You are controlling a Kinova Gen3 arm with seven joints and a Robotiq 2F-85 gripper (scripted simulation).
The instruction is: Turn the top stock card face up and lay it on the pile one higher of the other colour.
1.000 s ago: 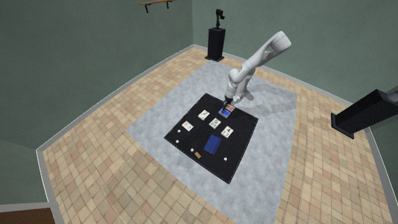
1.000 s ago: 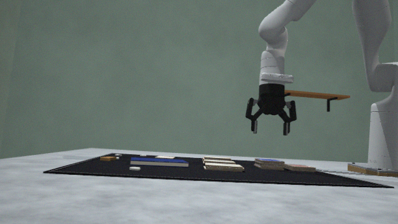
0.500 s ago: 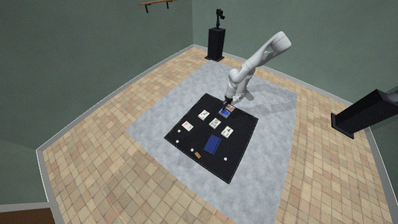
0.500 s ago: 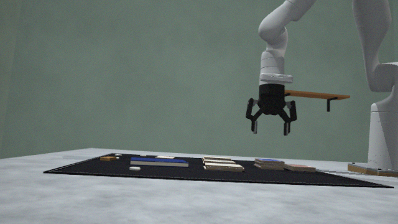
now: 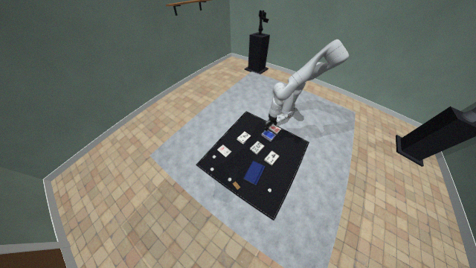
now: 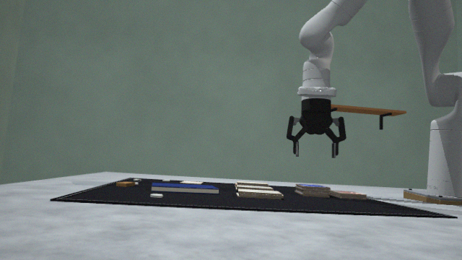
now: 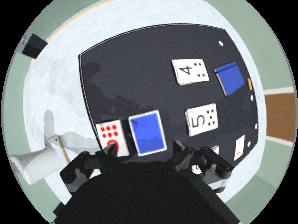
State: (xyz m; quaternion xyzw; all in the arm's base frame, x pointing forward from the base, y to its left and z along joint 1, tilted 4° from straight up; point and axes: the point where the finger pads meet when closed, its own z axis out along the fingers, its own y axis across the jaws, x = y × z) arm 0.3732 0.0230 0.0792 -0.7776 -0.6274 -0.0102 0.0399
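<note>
The blue-backed card is 1 cm ahead of my hand and 8 cm below it.
</note>
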